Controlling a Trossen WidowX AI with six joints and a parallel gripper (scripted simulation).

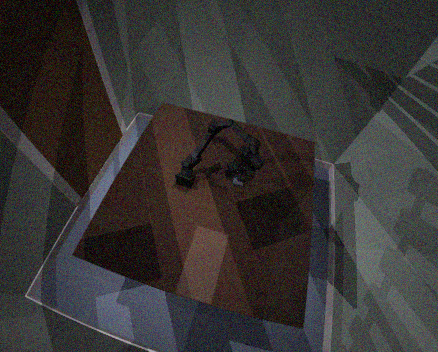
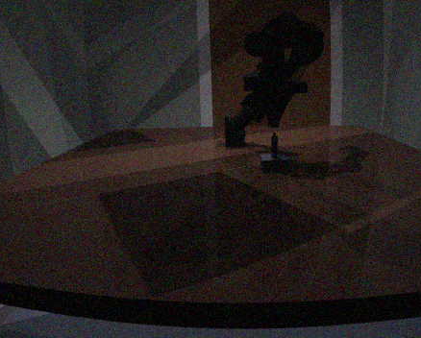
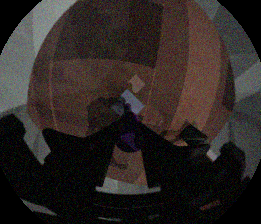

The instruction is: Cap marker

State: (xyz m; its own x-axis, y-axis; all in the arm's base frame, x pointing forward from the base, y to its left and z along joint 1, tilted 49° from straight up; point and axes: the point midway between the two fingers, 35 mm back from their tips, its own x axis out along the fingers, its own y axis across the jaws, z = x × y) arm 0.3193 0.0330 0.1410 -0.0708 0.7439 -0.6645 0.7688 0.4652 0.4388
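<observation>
The grey holder block lies 11 cm below my gripper tip. Also, from my gripper tip: purple cap 1 cm above.
</observation>
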